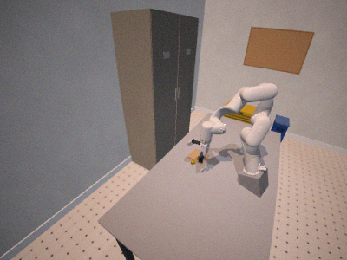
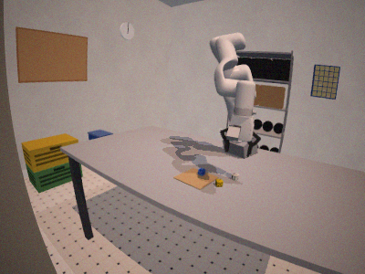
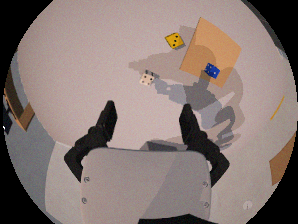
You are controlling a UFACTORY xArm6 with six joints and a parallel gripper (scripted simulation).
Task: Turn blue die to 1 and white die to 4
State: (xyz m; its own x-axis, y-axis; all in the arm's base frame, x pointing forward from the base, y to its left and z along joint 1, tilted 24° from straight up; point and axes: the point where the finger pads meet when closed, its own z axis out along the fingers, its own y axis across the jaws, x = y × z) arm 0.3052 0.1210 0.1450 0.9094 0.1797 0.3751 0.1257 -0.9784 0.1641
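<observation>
Right now my hand is 120 mm above the white die and 10 mm past it. Also, from my hand: blue die: 140 mm to the right, 120 mm below, 50 mm ahead; then yellow die: 120 mm below, 80 mm ahead, 30 mm to the right; then tan mat: 140 mm to the right, 130 mm below, 80 mm ahead.
</observation>
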